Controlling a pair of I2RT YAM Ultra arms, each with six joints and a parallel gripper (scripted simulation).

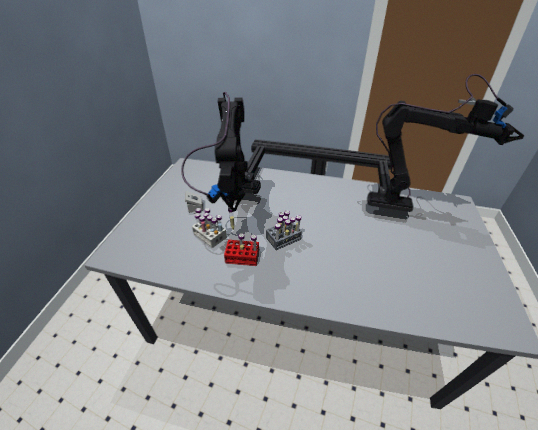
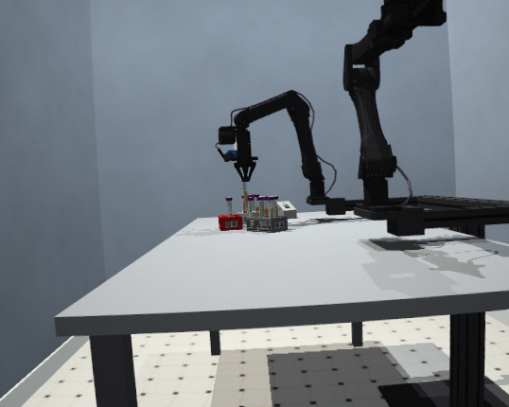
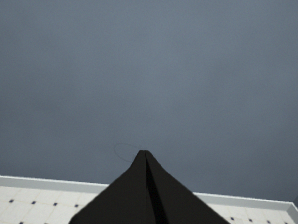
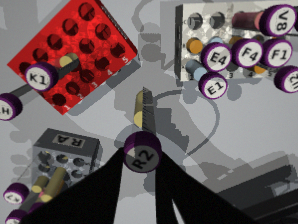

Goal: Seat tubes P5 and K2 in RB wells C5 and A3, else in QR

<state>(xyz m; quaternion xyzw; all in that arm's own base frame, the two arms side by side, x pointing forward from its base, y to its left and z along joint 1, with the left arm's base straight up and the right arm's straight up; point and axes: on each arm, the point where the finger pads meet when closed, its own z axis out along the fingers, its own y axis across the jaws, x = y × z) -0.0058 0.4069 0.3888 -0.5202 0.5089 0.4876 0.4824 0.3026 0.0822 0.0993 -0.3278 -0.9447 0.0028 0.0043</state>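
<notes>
Now: the red rack QR 17 cm below my right hand, 7 cm ahead of it and 5 cm to the left of it. Also, from my right hand: grey rack RA 20 cm to the left, 17 cm below, 6 cm behind; pale box 26 cm to the right, 20 cm behind, 15 cm below; white rack RB 17 cm below, 12 cm to the right, 2 cm behind.
</notes>
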